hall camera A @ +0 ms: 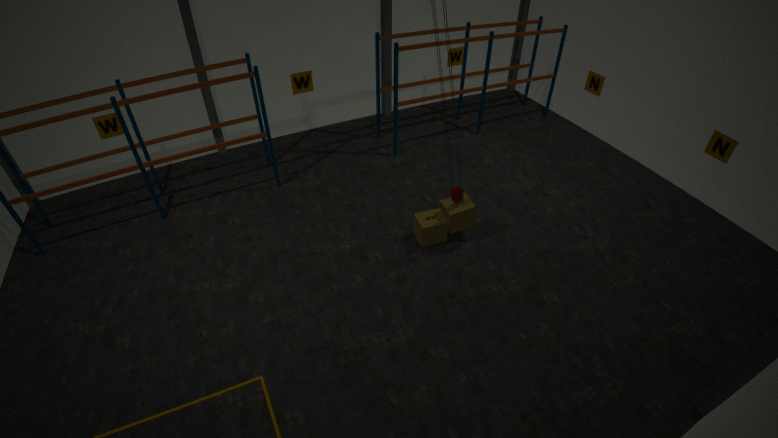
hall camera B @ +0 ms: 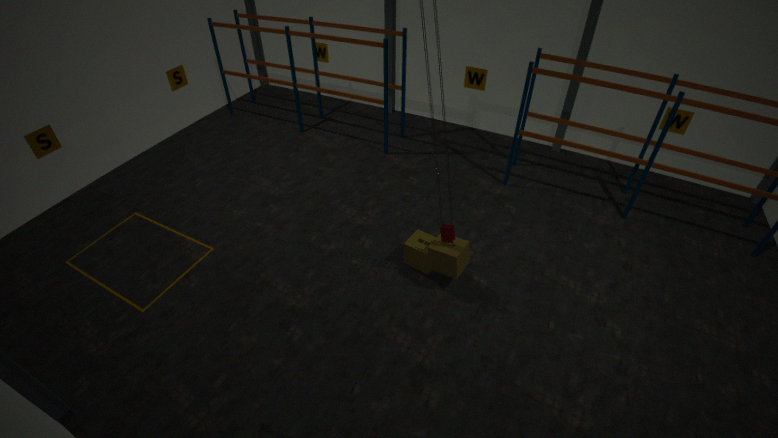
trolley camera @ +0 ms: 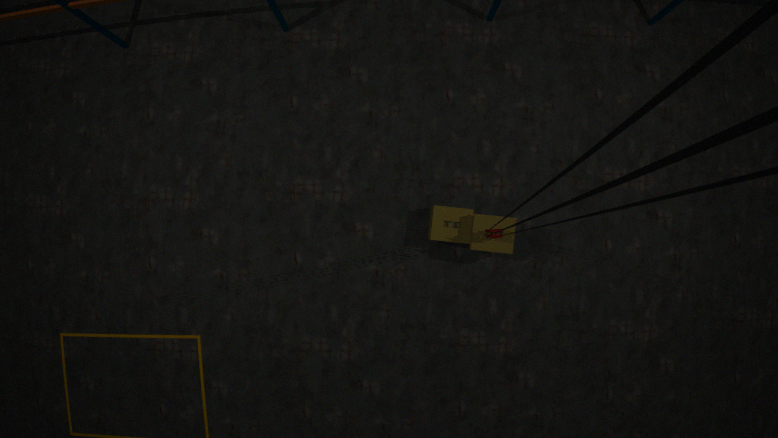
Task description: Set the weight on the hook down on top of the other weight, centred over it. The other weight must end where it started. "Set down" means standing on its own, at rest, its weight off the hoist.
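My gripper, the red hook block (hall camera A: 456, 194) (hall camera B: 447, 233) (trolley camera: 494, 233), hangs on ropes that run at a slant in both hall views. It carries a yellow block weight (hall camera A: 462, 219) (hall camera B: 447, 263) (trolley camera: 492, 246), which looks roughly level and low above the floor. The other yellow weight (hall camera A: 431, 232) (hall camera B: 415, 257) (trolley camera: 442, 234) stands on the floor, with a small fitting on its top. The carried weight is beside it, not over it; their near sides meet or nearly meet in the trolley view. The hook's contact with the lifting point is too small to see.
Blue and orange racks (hall camera A: 395, 97) (hall camera B: 386, 97) stand along the W wall. A yellow floor outline (hall camera A: 179, 406) (hall camera B: 174, 231) (trolley camera: 130, 336) lies well away from the weights. Dark shadows lie around the weights.
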